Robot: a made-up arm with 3 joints. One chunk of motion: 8 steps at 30 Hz.
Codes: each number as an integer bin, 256 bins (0 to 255) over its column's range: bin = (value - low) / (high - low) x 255, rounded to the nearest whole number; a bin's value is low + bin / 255 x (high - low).
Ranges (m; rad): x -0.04..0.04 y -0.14..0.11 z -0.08..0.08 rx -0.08..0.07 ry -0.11..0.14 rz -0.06..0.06
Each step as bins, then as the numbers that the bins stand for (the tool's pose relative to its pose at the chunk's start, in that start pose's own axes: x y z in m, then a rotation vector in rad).
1 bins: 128 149 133 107 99 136
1 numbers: 0.0002 0.0061 0.0035 -0.0171 -0.0129 0.0040
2 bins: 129 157 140 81 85 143
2 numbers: 0.0005 0.0139 0.0078 -0.0324 -0.0267 0.0073
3 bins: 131 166 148 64 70 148
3 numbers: 0.0011 0.0227 0.0129 -0.0424 -0.0414 0.0096
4 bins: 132 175 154 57 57 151
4 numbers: 0.0014 0.0316 0.0166 -0.0465 -0.0541 0.0111
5 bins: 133 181 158 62 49 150
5 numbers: 0.0017 0.0375 0.0191 -0.0435 -0.0620 0.0106
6 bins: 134 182 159 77 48 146
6 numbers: 0.0020 0.0384 0.0198 -0.0347 -0.0629 0.0087
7 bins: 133 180 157 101 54 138
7 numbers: 0.0017 0.0365 0.0185 -0.0206 -0.0571 0.0049
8 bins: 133 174 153 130 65 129
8 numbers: 0.0017 0.0306 0.0160 -0.0035 -0.0463 0.0007
